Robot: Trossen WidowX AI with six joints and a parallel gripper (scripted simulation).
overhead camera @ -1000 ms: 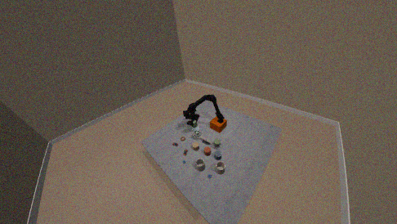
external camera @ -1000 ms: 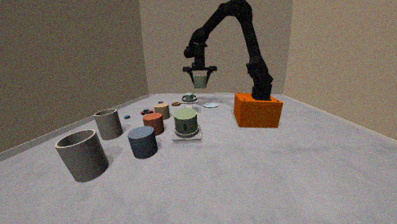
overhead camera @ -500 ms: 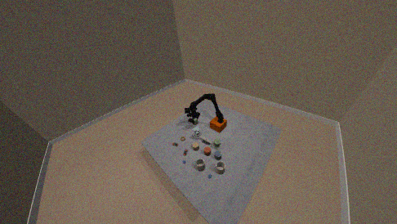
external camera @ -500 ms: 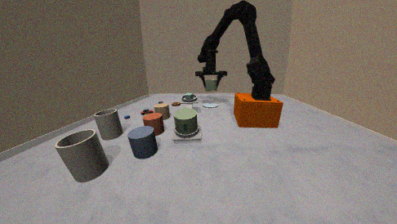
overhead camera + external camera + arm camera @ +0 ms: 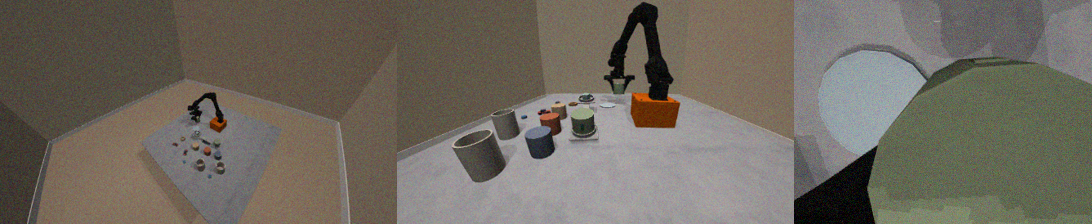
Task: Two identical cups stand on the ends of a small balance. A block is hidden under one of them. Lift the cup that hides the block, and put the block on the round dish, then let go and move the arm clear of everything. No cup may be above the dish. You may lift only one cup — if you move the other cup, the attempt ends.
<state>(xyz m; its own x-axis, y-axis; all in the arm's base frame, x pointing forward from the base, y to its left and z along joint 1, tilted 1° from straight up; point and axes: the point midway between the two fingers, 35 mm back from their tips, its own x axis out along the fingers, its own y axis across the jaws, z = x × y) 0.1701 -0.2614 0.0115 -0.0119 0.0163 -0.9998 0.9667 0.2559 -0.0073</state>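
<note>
Right now my gripper tip is 7 cm short of the flat round grey dish, 4 cm to the right of it and 9 cm above it. Round my gripper tip: balance 13 cm ahead, 30 cm to the left, 5 cm below; then red-orange cylinder 22 cm ahead, 40 cm to the left, 5 cm below.
</note>
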